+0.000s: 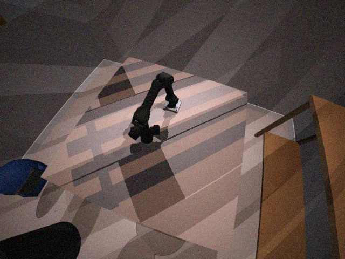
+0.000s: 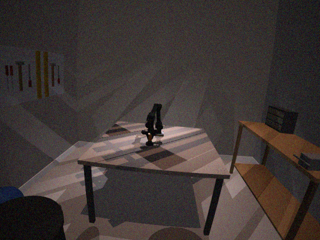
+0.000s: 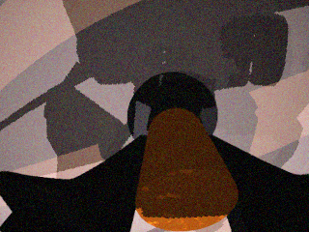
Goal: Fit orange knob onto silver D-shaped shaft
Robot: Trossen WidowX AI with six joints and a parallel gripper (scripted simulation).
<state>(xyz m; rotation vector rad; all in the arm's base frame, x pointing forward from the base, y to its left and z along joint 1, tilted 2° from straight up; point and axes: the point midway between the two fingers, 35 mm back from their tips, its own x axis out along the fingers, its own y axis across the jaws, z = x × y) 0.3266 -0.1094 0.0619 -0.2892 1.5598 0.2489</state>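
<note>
Right now my gripper tip is 30 mm below the orange knob. The rest, counted from my gripper tip: round dark pedestal: 30 mm below.
</note>
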